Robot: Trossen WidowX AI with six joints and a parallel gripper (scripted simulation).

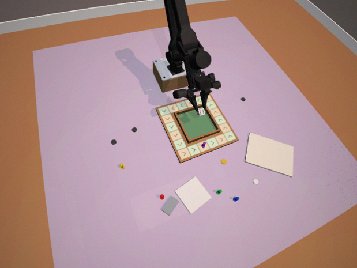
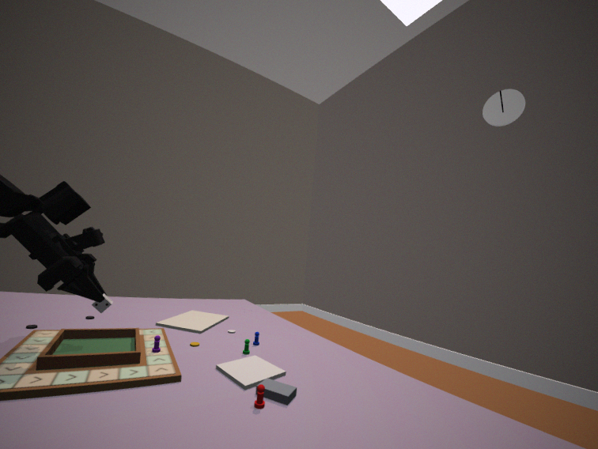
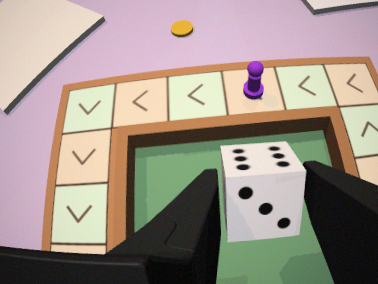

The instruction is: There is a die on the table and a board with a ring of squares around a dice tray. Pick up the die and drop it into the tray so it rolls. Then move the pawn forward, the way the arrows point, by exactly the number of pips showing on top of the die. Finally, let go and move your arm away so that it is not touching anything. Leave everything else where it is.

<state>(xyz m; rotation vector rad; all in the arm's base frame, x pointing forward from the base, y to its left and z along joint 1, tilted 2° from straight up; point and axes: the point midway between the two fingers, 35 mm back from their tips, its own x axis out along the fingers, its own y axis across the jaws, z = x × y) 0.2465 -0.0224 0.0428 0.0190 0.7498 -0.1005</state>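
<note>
Now: the white die 10 mm below my gripper tip. Round my gripper tip: green dice tray (110 mm below); then purple pawn (110 mm ahead, 90 mm below, 30 mm to the right); then yellow disc (200 mm ahead, 110 mm below, 20 mm to the left).
</note>
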